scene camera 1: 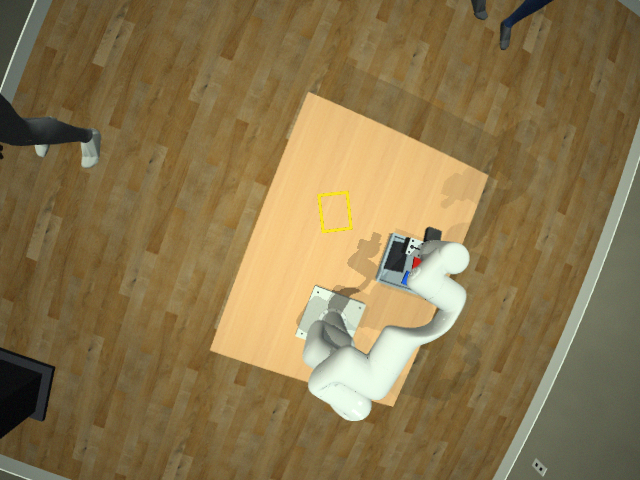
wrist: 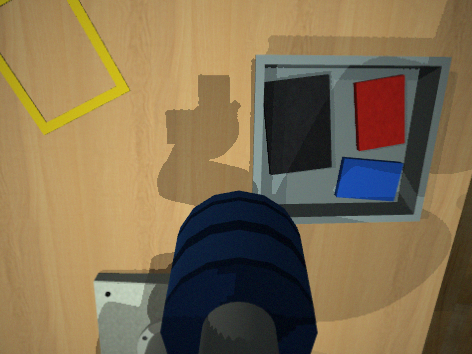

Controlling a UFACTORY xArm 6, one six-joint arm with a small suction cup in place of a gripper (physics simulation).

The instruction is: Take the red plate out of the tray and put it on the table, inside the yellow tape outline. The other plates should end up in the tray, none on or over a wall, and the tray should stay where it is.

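Seen in the pictures: hand, its tool point: (wrist: 238, 248); arm's base, origin of its link: (scene camera 1: 332, 321).
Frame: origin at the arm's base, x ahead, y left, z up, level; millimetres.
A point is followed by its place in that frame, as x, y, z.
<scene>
The red plate (scene camera 1: 416, 262) @[365, -285, -19] (wrist: 380, 113) @[380, -303, -19] lies inside the grey tray (scene camera 1: 385, 256) @[346, -122, 17] (wrist: 350, 60) @[450, -237, 18], apart from the other plates. A large black plate (scene camera 1: 394, 255) @[363, -174, -19] (wrist: 299, 125) @[364, -188, -19] lies beside the tray's left wall in the wrist view. A smaller blue plate (scene camera 1: 406, 277) @[286, -264, -18] (wrist: 370, 179) @[282, -301, -19] lies below the red one there. The yellow tape outline (scene camera 1: 337, 230) @[385, 106, -31] (wrist: 86, 110) @[385, 104, -31] is on the table, left of the tray. My dark blue suction cup (wrist: 239, 207) is open and holds no plate; it hangs above the table and hides the tray's lower left corner in the wrist view. The arm hides it in the scene view.
The white arm (scene camera 1: 395, 351) @[174, 16, 658] reaches over the right part of the tray in the scene view. Its base plate (scene camera 1: 310, 315) @[-4, 100, -7] (wrist: 117, 320) @[53, 92, -7] is bolted to the wooden table (scene camera 1: 289, 206) @[415, 336, -32] (wrist: 165, 30) @[486, -8, -32]. The table's right edge runs close to the tray.
</scene>
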